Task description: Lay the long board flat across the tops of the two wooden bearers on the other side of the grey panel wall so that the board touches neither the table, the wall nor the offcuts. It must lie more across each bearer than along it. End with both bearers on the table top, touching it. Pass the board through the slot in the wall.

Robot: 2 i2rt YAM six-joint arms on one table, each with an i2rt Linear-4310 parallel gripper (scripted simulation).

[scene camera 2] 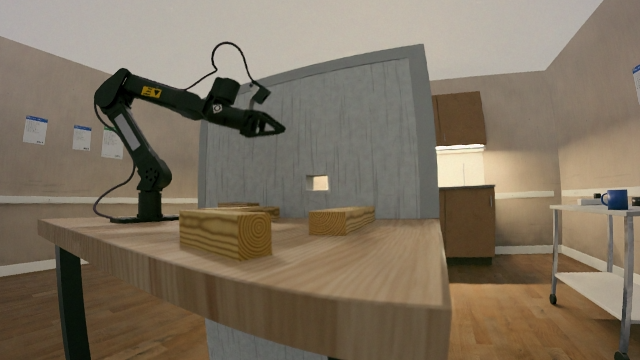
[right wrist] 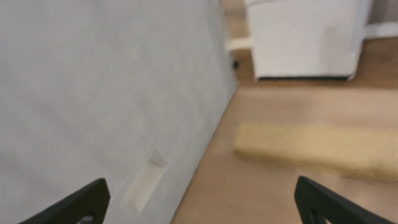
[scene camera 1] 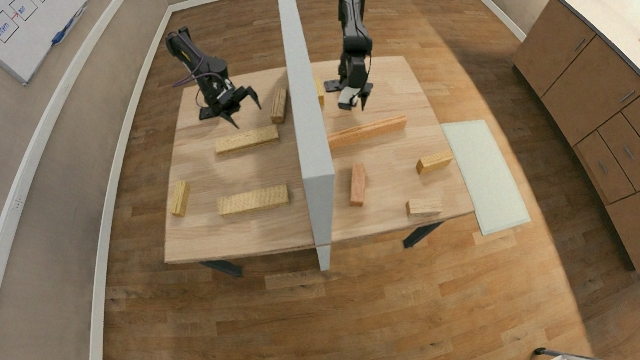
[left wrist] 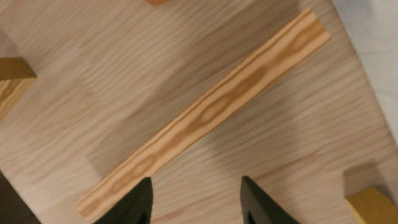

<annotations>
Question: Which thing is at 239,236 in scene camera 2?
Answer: A small block.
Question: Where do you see a long board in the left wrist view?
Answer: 302,35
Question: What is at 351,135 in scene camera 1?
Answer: A long board.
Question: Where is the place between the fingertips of the left gripper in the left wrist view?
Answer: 196,185
</annotations>
